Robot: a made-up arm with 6 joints. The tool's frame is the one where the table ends. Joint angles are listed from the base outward.
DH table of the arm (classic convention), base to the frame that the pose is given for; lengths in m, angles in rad. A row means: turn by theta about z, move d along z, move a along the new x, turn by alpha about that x. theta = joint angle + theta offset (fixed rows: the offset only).
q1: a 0, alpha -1.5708, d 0.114, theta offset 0
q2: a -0.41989, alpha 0, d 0, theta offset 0.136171
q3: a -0.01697, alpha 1.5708, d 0, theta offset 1.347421
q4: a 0, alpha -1.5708, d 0.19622, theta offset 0
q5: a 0.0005, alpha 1.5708, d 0, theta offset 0
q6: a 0, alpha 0, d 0.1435, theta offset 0
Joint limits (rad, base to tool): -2.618..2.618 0..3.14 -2.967..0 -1.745..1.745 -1.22..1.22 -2.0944..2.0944
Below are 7 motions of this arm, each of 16 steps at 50 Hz.
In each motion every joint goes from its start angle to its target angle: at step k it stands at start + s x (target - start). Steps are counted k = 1, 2, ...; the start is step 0. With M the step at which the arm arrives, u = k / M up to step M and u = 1 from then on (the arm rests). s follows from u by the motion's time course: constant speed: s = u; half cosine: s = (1 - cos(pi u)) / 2; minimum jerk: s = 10 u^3 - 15 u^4 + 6 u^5.
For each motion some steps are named. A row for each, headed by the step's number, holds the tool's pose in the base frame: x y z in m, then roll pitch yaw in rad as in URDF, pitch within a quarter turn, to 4 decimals.
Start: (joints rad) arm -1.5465 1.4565 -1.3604 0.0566 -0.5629 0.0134
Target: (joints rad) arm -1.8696 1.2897 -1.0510 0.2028 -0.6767 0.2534
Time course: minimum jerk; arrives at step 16
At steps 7, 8, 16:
7: -0.0392 -0.2999 0.6112 0.3739 0.9871 -1.3058
8: -0.0509 -0.2902 0.6069 0.4422 0.9727 -1.2751
16: -0.0938 -0.2432 0.5864 0.6929 0.8826 -1.1933

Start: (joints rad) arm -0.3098 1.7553 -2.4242 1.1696 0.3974 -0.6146
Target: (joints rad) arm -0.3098 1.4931 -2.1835 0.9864 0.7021 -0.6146
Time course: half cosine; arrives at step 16
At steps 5, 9, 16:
5: 0.3523 -0.0513 0.7353 0.3912 1.0282 0.6186
9: 0.3169 -0.0291 0.7325 0.3063 1.1499 0.5690
16: 0.2773 -0.0073 0.7230 0.1799 1.2804 0.4738

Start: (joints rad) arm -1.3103 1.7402 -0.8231 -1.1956 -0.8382 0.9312
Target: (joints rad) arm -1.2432 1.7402 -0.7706 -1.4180 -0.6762 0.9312
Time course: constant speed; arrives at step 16
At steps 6, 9, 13, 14, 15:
6: 0.1931 -0.3165 0.3203 2.7761 1.1258 2.2792
9: 0.1941 -0.3111 0.3126 2.8569 1.0876 2.3763
13: 0.1949 -0.3042 0.3027 2.9481 1.0339 2.4895
14: 0.1949 -0.3025 0.3003 2.9685 1.0201 2.5154
15: 0.1950 -0.3008 0.2980 2.9880 1.0063 2.5405

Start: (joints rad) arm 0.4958 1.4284 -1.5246 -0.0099 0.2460 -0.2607
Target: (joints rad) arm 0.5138 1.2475 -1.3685 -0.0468 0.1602 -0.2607
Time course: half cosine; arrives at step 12
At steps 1, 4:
1: 0.2896 0.1563 0.5772 -1.7940 1.2932 -1.2921
4: 0.2734 0.1488 0.5815 -1.6967 1.2892 -1.1958

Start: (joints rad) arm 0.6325 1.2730 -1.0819 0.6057 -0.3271 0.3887
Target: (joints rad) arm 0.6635 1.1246 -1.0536 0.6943 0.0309 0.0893
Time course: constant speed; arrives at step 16
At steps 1, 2, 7, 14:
1: 0.2281 0.1376 0.5473 1.3875 0.5768 1.9294
2: 0.2243 0.1373 0.5464 1.3999 0.5916 1.9477
7: 0.2041 0.1359 0.5418 1.4628 0.6641 2.0477
14: 0.1737 0.1335 0.5347 1.5543 0.7607 2.2103

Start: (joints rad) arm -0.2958 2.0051 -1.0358 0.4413 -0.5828 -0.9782
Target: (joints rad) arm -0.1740 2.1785 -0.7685 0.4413 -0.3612 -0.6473
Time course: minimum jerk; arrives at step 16
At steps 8, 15, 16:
8: 0.4509 -0.1364 0.1912 -2.5313 0.7327 -2.8162
15: 0.4160 -0.0951 0.1181 -2.8495 0.5272 -3.0497
16: 0.4158 -0.0949 0.1178 -2.8505 0.5261 -3.0505

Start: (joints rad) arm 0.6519 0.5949 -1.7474 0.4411 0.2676 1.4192
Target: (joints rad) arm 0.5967 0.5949 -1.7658 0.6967 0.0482 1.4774
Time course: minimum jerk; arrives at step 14
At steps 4, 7, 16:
4: -0.1628 -0.1026 0.7078 0.5436 -0.0757 2.5469
7: -0.1723 -0.1088 0.7141 0.4480 -0.1190 2.6283
16: -0.1837 -0.1191 0.7209 0.3080 -0.1711 2.7491

